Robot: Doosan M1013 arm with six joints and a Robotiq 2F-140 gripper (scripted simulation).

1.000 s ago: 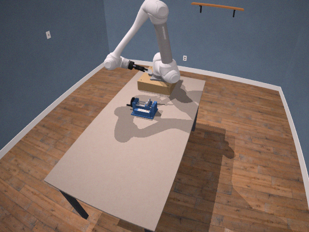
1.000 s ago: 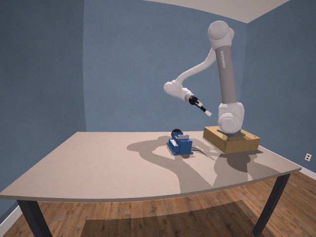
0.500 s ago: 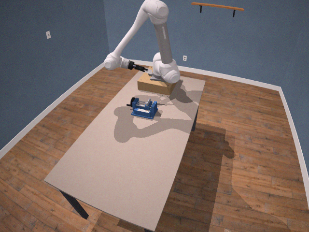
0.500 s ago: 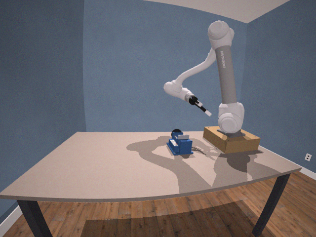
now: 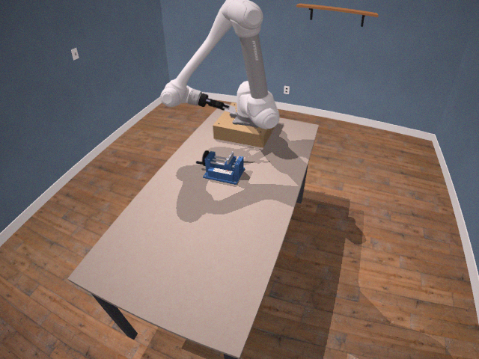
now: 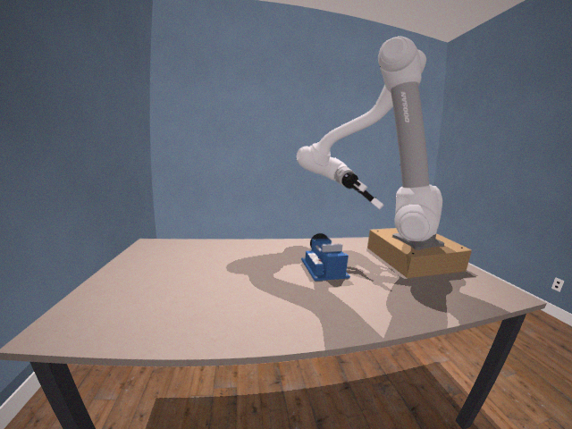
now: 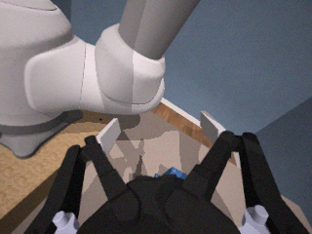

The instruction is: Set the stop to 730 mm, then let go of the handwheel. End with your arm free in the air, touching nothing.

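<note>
The black handwheel lies 190 mm ahead of my hand, 140 mm to the right of it and 250 mm below it. The rest, counted from my hand: grey stop block (190 mm ahead, 30 mm to the left, 220 mm below).
</note>
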